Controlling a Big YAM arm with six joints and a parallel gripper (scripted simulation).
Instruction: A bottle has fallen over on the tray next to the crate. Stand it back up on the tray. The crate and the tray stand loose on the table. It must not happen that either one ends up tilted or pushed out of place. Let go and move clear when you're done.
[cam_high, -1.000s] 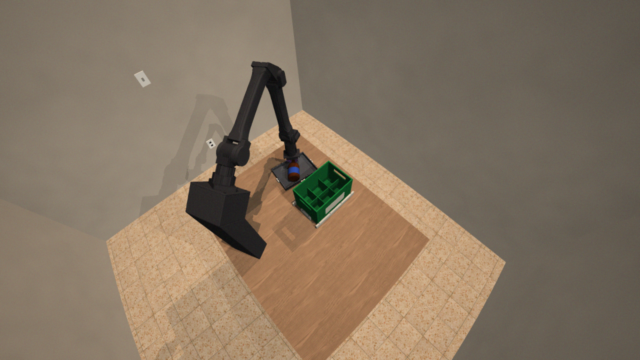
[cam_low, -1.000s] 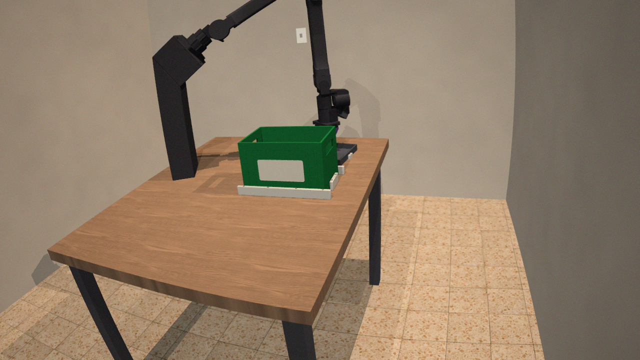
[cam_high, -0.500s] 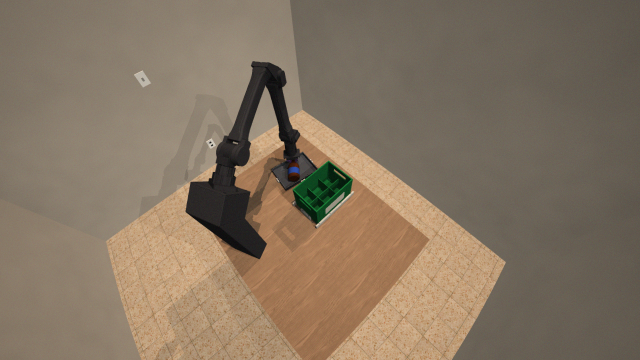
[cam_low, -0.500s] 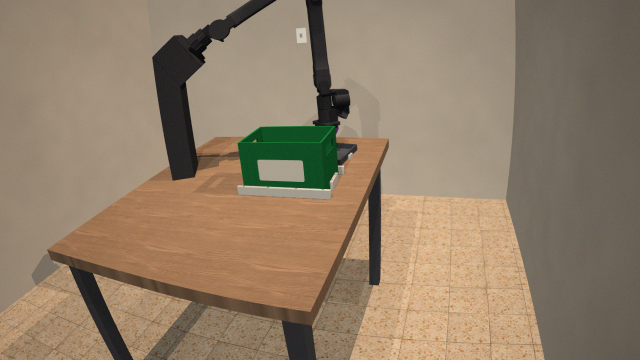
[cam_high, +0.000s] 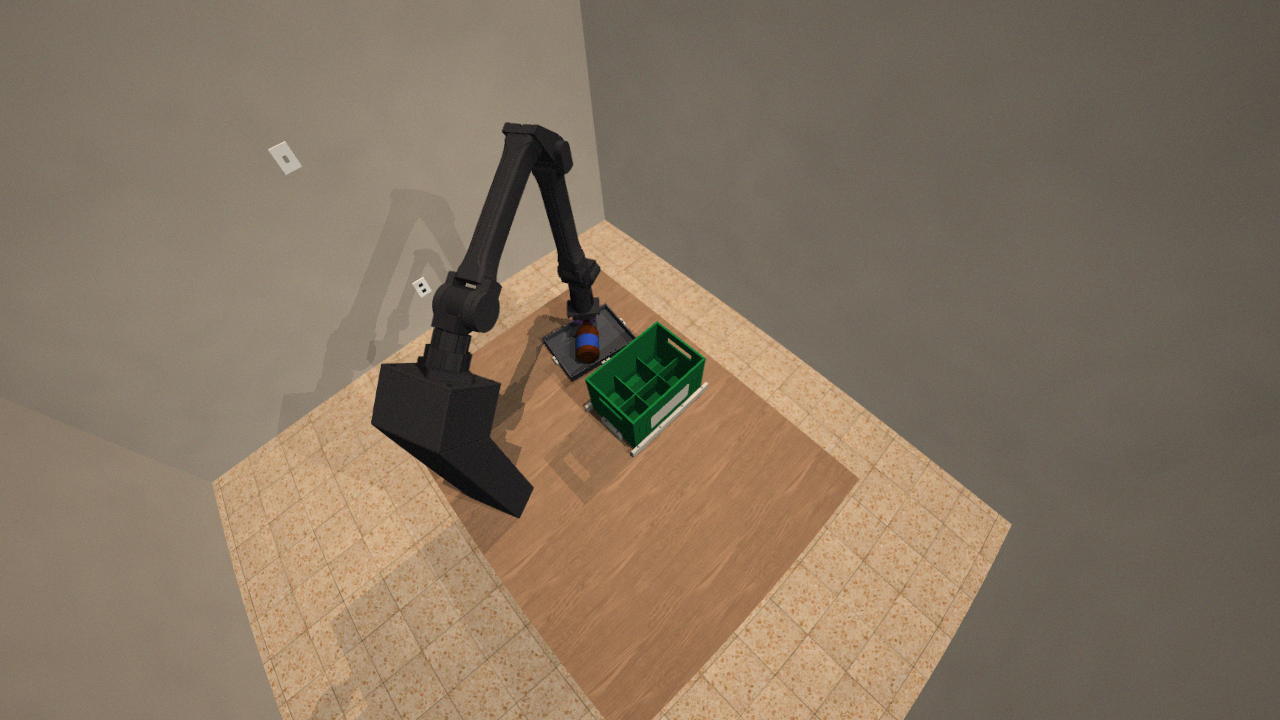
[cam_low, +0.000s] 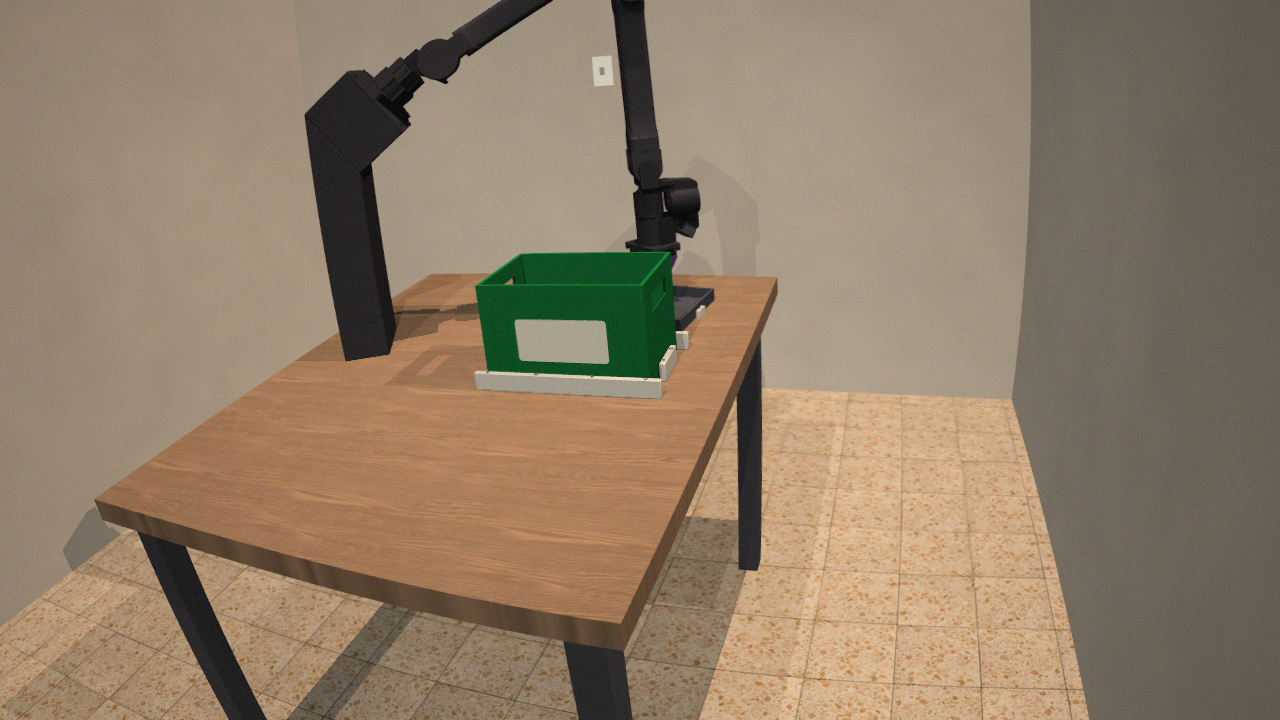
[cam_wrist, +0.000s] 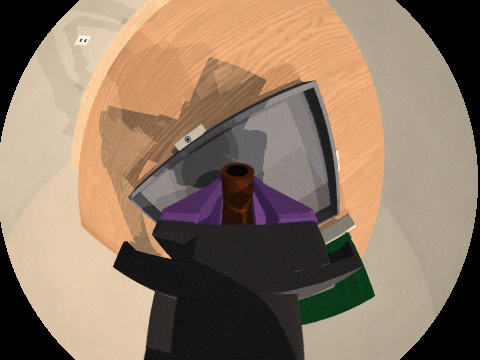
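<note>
The tray lies 1 cm behind my hand, 5 cm to the right of it and 3 cm below it. Round my hand: green crate (11 cm ahead, 31 cm to the right, 4 cm above); then brown bottle (1 cm behind, 6 cm to the right).
</note>
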